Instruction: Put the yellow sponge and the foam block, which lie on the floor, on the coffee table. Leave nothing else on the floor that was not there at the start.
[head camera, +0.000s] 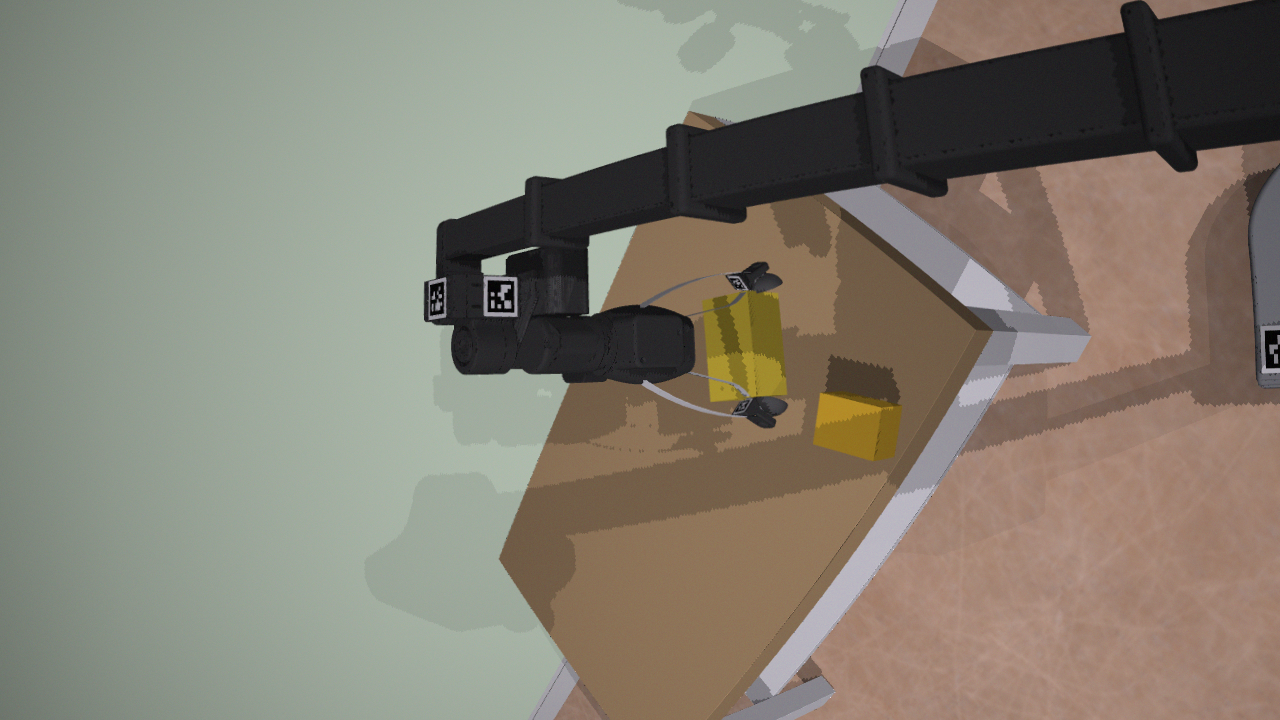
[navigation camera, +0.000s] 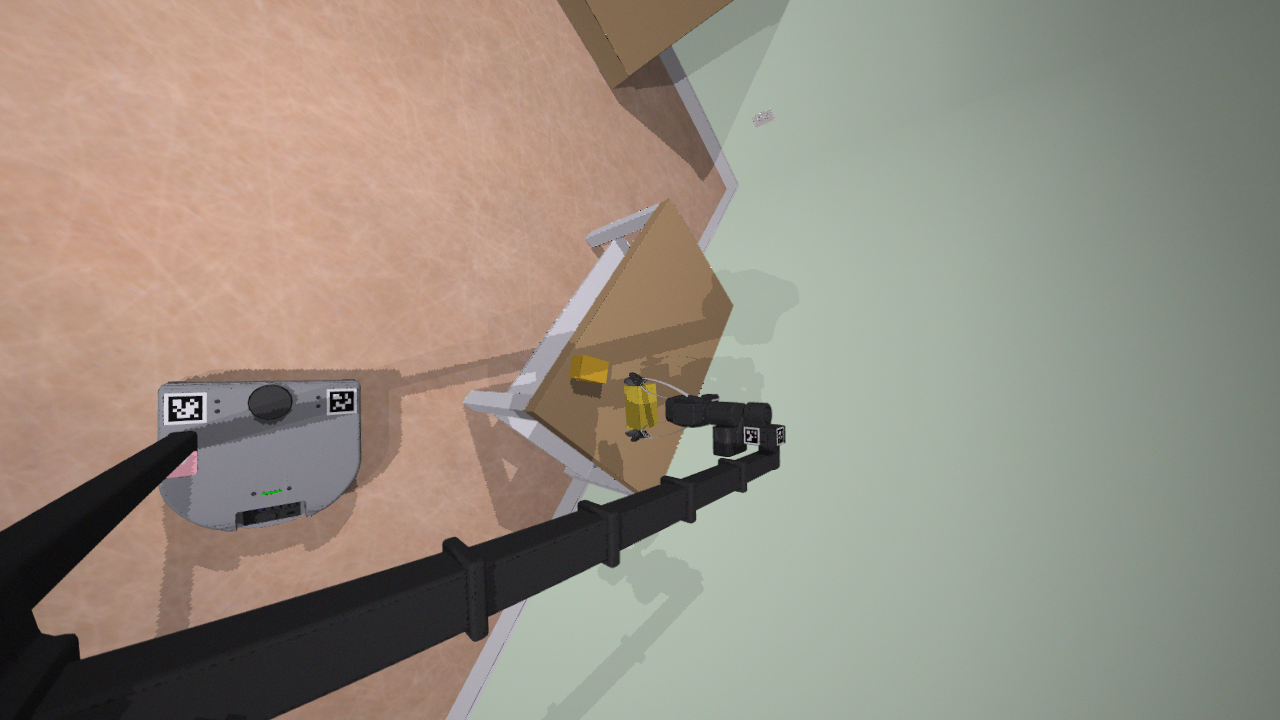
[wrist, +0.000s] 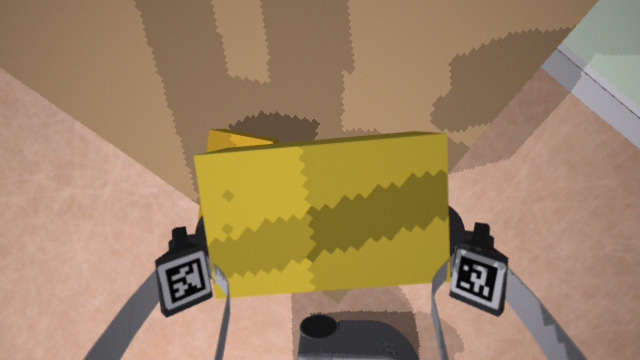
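Pixels of known places: gripper, fingertip midpoint: (head camera: 778, 344) (navigation camera: 627, 406); robot's base, origin of the base link: (navigation camera: 271, 400).
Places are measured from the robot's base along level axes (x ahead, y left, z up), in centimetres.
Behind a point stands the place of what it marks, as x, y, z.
The yellow sponge (head camera: 729, 362) @(-0.6, -64.7, 66.8) (navigation camera: 644, 407) @(-2.2, -63.3, 66.8) (wrist: 325, 210) is a lemon-yellow block held between the two fingertips. My gripper (head camera: 768, 344) @(-2.2, -62.6, 61.8) (navigation camera: 636, 408) @(-2.2, -62.6, 61.8) (wrist: 328, 229) @(-2.2, -62.6, 61.8) is shut on it, over the coffee table (head camera: 662, 573) @(29.4, -99.5, 45.0) (navigation camera: 662, 268) @(41.2, -97.2, 45.0) (wrist: 400, 40); the size of the gap below is hard to tell. The foam block (head camera: 845, 425) @(6.6, -63.3, 49.5) (navigation camera: 588, 368) @(7.1, -61.0, 49.5), an amber block, rests on the table top near its corner on the robot's side, apart from the sponge. In the wrist view the foam block (wrist: 225, 140) is mostly hidden behind the sponge.
The extended arm (head camera: 778, 165) @(-9.5, -31.6, 97.1) (navigation camera: 393, 595) @(-8.2, -6.1, 97.2) reaches past one side of the table. The robot base (navigation camera: 304, 465) @(-14.1, -5.8, 16.0) (wrist: 360, 345) stands on the floor, short of the table. A green wall (head camera: 223, 268) @(-14.2, -111.8, 106.4) (navigation camera: 984, 358) @(8.0, -129.0, 128.5) rises behind the table. Another brown furniture piece (navigation camera: 666, 31) @(143.5, -108.7, 40.4) shows at the navigation view's top.
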